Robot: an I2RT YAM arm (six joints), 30 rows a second.
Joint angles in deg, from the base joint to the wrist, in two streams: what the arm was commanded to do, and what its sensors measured. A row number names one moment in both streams.
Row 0, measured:
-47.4, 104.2, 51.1, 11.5, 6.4, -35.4
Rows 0 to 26, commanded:
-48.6, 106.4, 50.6, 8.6, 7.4, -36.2
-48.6, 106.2, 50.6, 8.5, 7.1, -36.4
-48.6, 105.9, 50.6, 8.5, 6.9, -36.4
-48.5, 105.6, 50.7, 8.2, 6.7, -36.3
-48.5, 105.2, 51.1, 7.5, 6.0, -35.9
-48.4, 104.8, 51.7, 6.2, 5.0, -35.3
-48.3, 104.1, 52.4, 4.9, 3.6, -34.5
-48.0, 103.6, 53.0, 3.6, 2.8, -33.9
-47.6, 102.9, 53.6, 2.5, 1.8, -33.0
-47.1, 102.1, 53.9, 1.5, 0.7, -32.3
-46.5, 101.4, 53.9, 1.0, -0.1, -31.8
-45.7, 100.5, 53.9, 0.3, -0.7, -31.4
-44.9, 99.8, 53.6, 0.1, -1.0, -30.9
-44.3, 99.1, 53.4, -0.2, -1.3, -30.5
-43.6, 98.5, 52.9, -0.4, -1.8, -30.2
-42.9, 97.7, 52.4, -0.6, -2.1, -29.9
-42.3, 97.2, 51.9, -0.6, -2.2, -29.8
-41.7, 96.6, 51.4, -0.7, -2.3, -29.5
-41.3, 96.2, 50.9, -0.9, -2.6, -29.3
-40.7, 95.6, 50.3, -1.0, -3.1, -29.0
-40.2, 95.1, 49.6, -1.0, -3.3, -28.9
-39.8, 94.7, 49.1, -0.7, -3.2, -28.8
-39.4, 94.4, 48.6, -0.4, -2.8, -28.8
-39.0, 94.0, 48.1, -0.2, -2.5, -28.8
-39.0, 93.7, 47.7, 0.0, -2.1, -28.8
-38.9, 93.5, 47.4, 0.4, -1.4, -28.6
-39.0, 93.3, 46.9, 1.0, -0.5, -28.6
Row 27, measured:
-39.1, 94.7, 47.9, 1.2, -1.4, -30.1
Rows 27 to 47, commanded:
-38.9, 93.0, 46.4, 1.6, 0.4, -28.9
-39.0, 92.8, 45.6, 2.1, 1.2, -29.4
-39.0, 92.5, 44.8, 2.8, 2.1, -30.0
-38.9, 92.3, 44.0, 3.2, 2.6, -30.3
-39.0, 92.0, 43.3, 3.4, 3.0, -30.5
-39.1, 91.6, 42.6, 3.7, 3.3, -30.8
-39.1, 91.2, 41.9, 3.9, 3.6, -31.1
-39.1, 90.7, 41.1, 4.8, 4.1, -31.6
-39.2, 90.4, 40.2, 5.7, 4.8, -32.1
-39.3, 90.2, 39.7, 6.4, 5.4, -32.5
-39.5, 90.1, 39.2, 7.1, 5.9, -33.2
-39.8, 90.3, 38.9, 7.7, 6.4, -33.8
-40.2, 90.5, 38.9, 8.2, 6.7, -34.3
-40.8, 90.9, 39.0, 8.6, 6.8, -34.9
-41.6, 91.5, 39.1, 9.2, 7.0, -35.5
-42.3, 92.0, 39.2, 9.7, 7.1, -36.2
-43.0, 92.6, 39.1, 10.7, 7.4, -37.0
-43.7, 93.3, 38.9, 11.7, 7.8, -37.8
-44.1, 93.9, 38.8, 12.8, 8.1, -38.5
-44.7, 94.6, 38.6, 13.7, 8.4, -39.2
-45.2, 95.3, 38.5, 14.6, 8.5, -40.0
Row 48, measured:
-43.9, 93.3, 39.1, 11.1, 7.2, -36.4
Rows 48 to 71, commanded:
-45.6, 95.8, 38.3, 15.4, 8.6, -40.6
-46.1, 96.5, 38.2, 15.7, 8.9, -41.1
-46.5, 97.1, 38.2, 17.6, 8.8, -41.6
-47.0, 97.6, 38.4, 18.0, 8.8, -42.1
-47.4, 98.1, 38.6, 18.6, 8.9, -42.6
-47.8, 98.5, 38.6, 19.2, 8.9, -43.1
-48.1, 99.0, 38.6, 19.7, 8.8, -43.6
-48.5, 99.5, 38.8, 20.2, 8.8, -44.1
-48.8, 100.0, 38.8, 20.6, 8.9, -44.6
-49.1, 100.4, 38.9, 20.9, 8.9, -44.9
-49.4, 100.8, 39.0, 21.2, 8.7, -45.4
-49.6, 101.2, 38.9, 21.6, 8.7, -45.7
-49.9, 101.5, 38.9, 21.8, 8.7, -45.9
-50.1, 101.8, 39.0, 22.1, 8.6, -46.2
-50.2, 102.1, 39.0, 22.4, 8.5, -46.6
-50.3, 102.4, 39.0, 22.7, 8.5, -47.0
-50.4, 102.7, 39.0, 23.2, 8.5, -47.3
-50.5, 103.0, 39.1, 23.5, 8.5, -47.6
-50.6, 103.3, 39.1, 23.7, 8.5, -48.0
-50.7, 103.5, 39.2, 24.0, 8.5, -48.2
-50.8, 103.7, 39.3, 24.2, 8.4, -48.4
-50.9, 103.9, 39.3, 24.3, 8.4, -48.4
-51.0, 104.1, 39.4, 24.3, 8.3, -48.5
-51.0, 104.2, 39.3, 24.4, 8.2, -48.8
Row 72, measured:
-49.9, 101.7, 39.6, 28.4, 7.8, -46.6
